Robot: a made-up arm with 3 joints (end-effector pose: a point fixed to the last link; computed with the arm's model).
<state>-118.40 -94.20 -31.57</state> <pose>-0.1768 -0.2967 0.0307 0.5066 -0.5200 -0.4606 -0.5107</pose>
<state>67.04 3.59 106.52</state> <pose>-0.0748 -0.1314 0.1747 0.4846 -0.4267 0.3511 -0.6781</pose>
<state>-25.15 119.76 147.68</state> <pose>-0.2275 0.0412 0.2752 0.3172 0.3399 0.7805 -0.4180</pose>
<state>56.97 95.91 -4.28</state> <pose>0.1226 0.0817 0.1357 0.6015 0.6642 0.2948 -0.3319</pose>
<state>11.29 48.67 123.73</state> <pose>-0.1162 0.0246 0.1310 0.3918 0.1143 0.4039 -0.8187</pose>
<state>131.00 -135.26 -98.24</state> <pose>0.1752 -0.2961 -0.0778 0.5329 -0.0109 -0.5166 -0.6701</pose>
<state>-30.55 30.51 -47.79</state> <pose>0.0337 -0.0022 0.1046 0.8228 0.1291 -0.3352 0.4404</pose>
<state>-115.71 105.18 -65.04</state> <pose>-0.2345 0.0615 0.0080 0.0890 -0.0798 0.6609 -0.7409</pose>
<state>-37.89 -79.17 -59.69</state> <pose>-0.0264 -0.2887 0.1770 0.7352 -0.6473 0.0829 0.1833</pose>
